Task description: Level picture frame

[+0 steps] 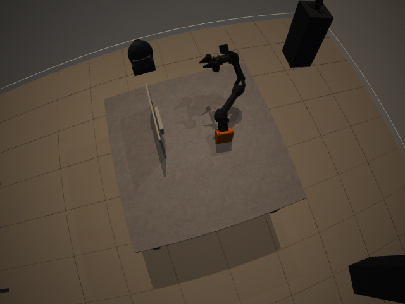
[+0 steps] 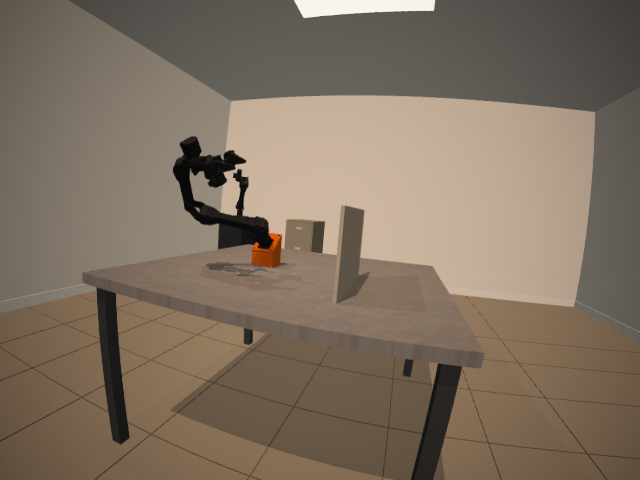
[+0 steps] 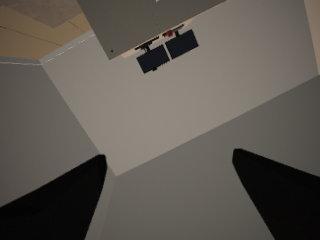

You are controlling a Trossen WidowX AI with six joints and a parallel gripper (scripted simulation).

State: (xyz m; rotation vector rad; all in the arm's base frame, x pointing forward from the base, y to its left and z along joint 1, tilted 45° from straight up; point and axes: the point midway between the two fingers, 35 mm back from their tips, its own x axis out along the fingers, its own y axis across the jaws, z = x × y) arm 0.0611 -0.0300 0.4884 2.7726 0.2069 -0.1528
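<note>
My gripper tip is 350 mm short of the picture frame, 230 mm to the right of it and 270 mm above it. From my gripper tip the other things lie so: wall panel 360 mm ahead, 220 mm to the left, 270 mm below.
</note>
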